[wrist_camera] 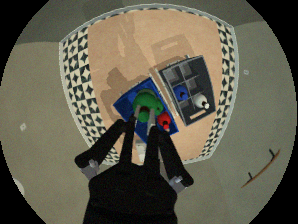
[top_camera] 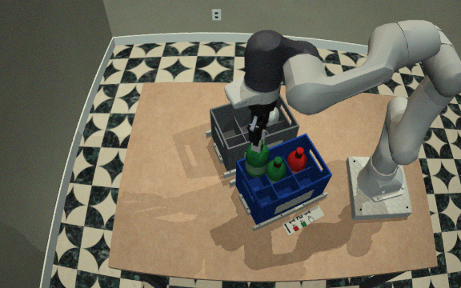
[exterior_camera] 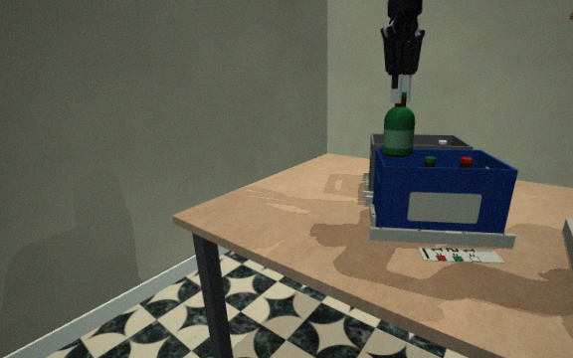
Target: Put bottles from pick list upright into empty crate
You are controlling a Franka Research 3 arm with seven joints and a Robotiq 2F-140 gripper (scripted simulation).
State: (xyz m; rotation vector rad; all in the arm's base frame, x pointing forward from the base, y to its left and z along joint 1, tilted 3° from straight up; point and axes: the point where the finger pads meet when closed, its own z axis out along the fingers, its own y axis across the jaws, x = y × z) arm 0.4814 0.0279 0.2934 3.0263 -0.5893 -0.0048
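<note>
My gripper is now 10 cm past the blue crate and 25 cm above it. Also, from my hand: red bottle (16 cm behind, 8 cm to the right, 25 cm below); grey crate (20 cm to the right, 25 cm below); blue bottle (2 cm behind, 16 cm to the right, 25 cm below).
</note>
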